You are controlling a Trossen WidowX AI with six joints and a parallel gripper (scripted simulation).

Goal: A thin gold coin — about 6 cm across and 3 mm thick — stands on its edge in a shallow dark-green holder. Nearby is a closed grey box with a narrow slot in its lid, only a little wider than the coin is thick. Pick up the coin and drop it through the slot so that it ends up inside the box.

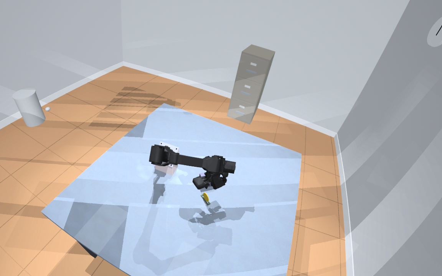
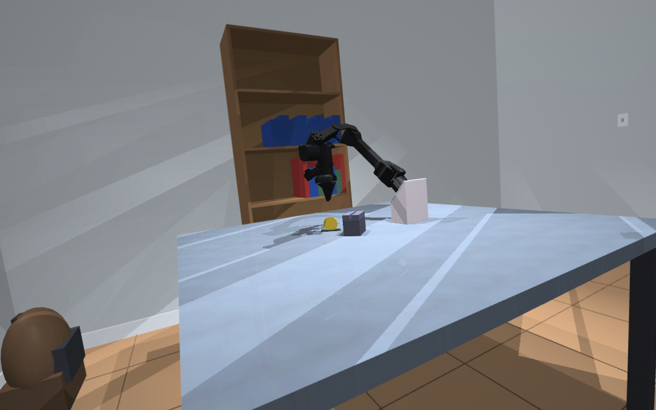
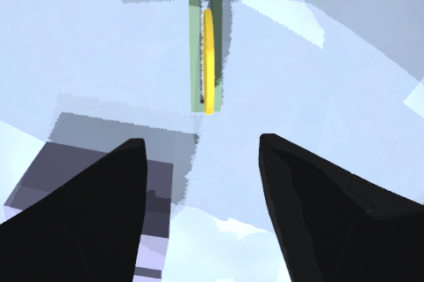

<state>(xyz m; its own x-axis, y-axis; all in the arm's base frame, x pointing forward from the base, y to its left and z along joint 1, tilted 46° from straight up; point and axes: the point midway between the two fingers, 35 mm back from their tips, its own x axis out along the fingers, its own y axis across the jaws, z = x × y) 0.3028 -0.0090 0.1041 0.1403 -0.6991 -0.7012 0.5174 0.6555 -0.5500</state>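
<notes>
The gold coin lies 9 cm below my gripper tip and 1 cm to the right of it.
</notes>
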